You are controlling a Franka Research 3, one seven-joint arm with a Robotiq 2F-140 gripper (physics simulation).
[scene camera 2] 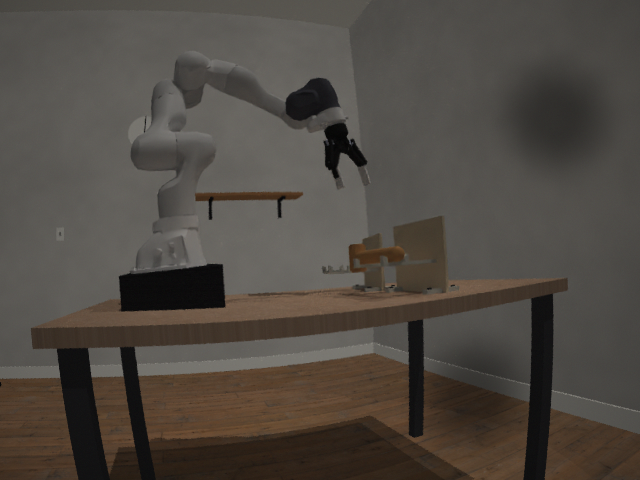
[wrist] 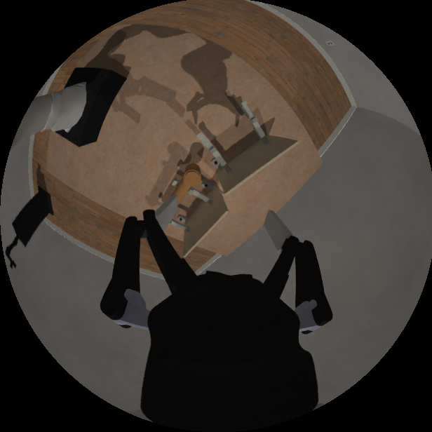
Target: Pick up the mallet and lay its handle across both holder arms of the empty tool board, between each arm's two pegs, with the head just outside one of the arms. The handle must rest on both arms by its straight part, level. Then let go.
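Note:
The orange mallet (scene camera 2: 379, 254) (wrist: 186, 184) lies across the arms of the near tool board (scene camera 2: 421, 253) (wrist: 206, 225). Its head (scene camera 2: 356, 257) (wrist: 193, 173) is at the end toward the empty tool board (scene camera 2: 373, 262) (wrist: 257, 161). The empty board is upright, with two grey holder arms (scene camera 2: 336, 269) (wrist: 212, 150) (wrist: 255, 121) and small pegs on them. Part of the empty board is hidden behind the mallet in the scene view. My gripper (scene camera 2: 352, 182) (wrist: 222, 210) is open and empty, high above the boards and mallet. The left finger covers part of the handle in the wrist view.
Both boards stand on the wooden table (scene camera 2: 289, 310) (wrist: 125, 165), on feet near its far-right part. The black robot base block (scene camera 2: 173, 288) (wrist: 102, 107) is at the other end. A wall shelf (scene camera 2: 248, 196) is behind.

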